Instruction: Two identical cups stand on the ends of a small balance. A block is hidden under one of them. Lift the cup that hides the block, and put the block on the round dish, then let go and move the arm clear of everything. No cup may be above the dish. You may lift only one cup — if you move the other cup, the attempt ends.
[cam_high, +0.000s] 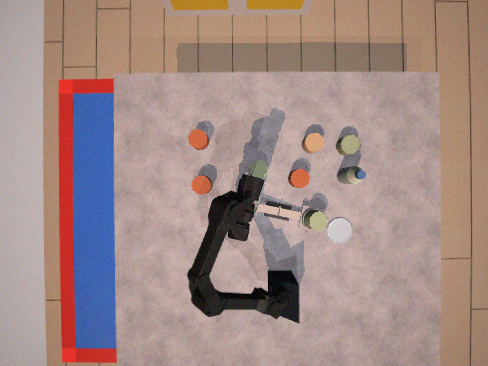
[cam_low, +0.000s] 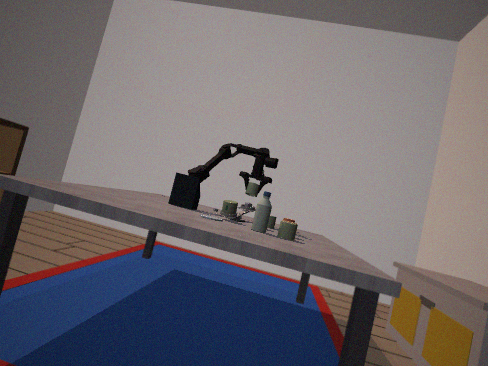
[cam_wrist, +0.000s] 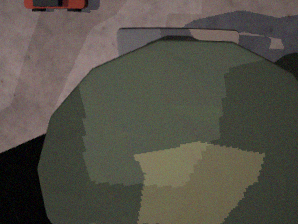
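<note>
Right now the red object is 160 mm below my gripper tip, 110 mm behind it and 80 mm to the left of it. From my gripper tip the other things lie so: pale block: 80 mm below, 10 mm to the right; then balance: 140 mm to the right, 130 mm below, 10 mm behind; then white round dish: 390 mm to the right, 170 mm below, 80 mm behind.
</note>
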